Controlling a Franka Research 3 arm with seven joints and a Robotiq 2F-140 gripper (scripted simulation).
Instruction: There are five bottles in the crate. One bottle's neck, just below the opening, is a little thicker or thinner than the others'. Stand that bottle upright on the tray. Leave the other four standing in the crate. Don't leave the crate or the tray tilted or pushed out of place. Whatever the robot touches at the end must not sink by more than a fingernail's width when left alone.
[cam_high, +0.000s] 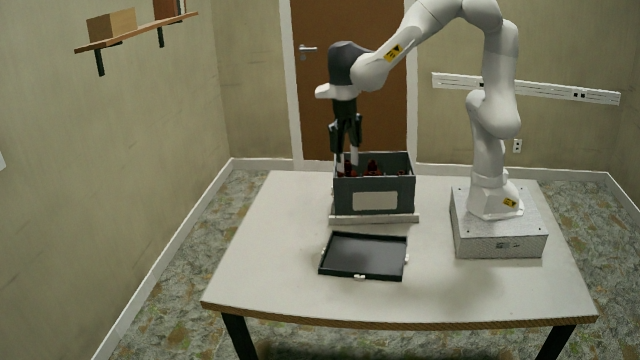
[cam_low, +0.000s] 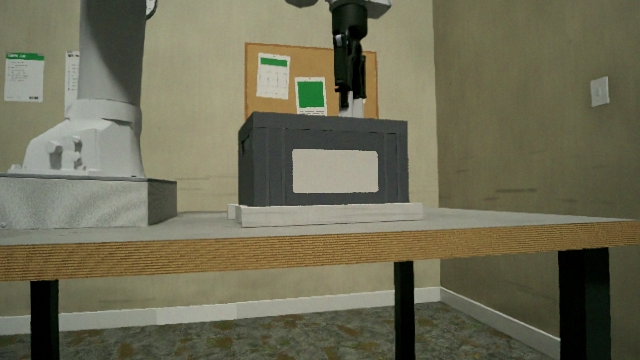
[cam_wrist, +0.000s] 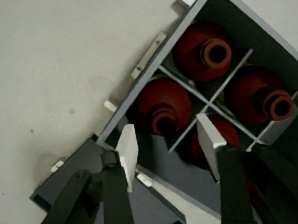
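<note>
My gripper is now 80 mm past the dark grey crate, 50 mm to the left of it and 130 mm above it. From my hand the other things lie so: dark tray: 90 mm behind, 230 mm to the left, 200 mm below.
</note>
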